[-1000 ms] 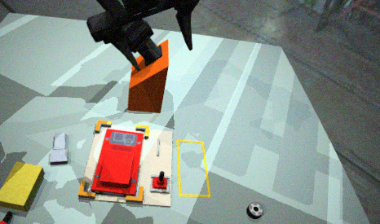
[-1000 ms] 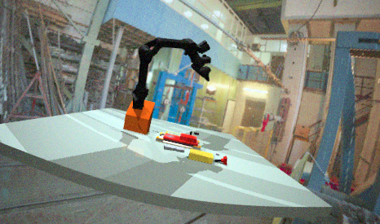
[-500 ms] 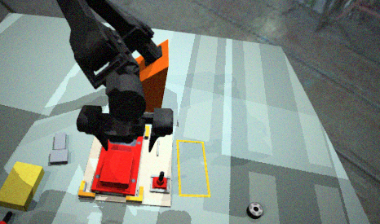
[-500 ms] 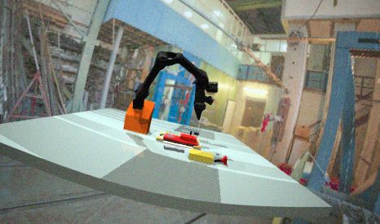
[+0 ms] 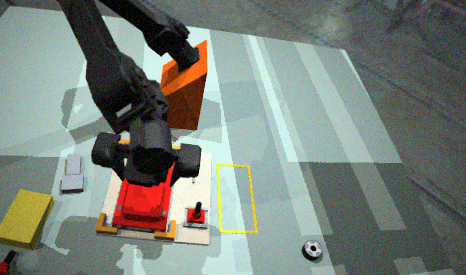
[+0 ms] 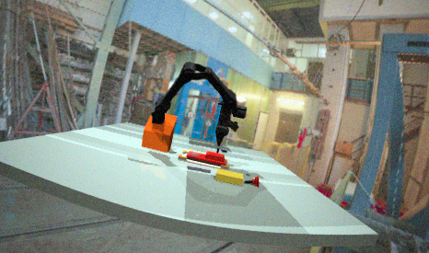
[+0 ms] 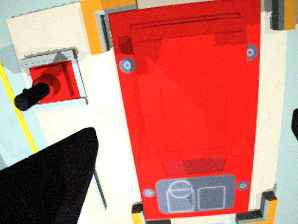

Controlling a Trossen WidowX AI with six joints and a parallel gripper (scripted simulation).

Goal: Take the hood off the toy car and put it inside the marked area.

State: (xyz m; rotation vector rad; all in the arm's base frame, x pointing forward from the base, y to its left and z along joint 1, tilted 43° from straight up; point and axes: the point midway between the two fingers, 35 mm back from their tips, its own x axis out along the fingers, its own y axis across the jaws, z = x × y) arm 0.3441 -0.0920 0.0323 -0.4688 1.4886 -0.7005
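The red hood lies 10 mm behind my gripper tip, 10 mm to the right of it and 60 mm below it. Round my gripper tip: yellow block: 30 mm ahead, 240 mm to the right, 90 mm below; black-and-white wheel: 110 mm ahead, 350 mm to the left, 90 mm below.
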